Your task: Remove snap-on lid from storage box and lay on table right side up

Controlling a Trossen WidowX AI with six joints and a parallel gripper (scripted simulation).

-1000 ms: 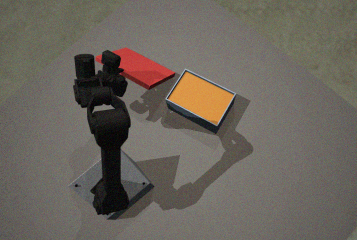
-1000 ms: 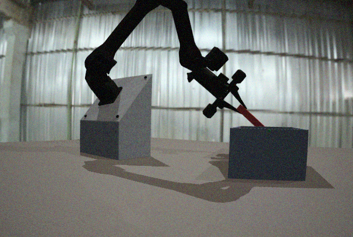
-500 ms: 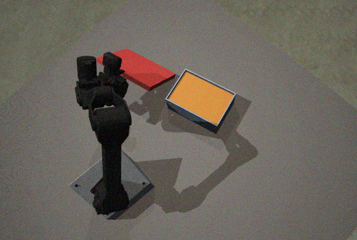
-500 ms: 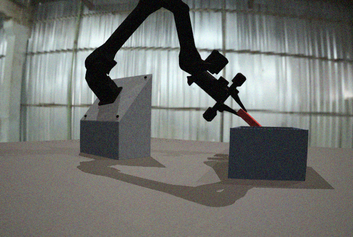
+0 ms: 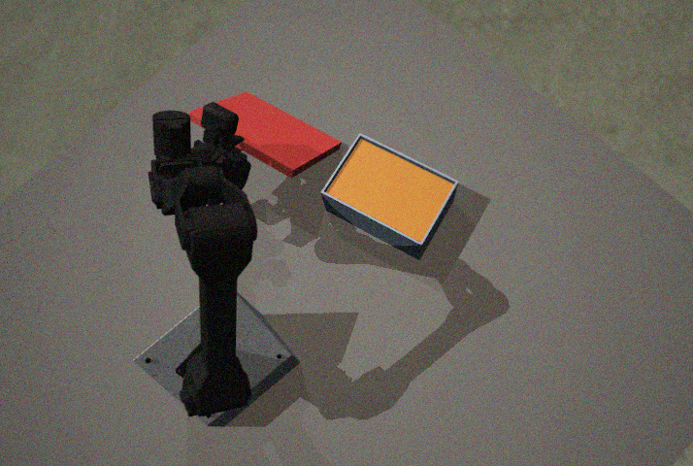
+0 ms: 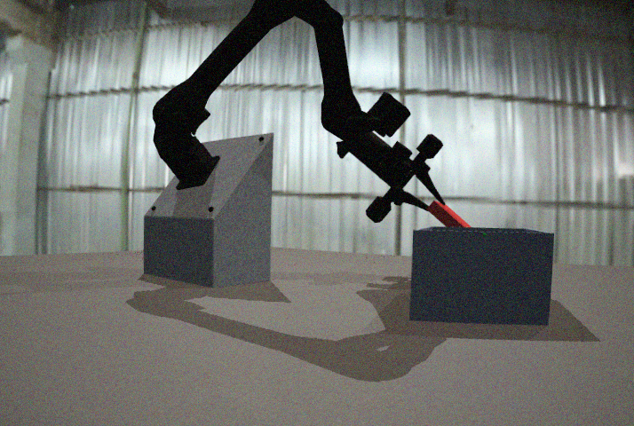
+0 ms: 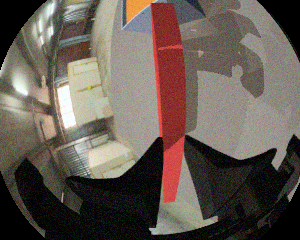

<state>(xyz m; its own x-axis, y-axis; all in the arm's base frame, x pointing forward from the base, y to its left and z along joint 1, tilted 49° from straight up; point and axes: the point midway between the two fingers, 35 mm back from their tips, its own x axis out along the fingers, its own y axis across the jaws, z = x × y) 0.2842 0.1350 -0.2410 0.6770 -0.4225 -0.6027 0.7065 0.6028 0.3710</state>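
Right now the lid is 70 mm ahead of my gripper tip, 50 mm below it and 10 mm to the left of it. Round my gripper tip: storage box (260 mm to the right, 130 mm ahead, 70 mm below).
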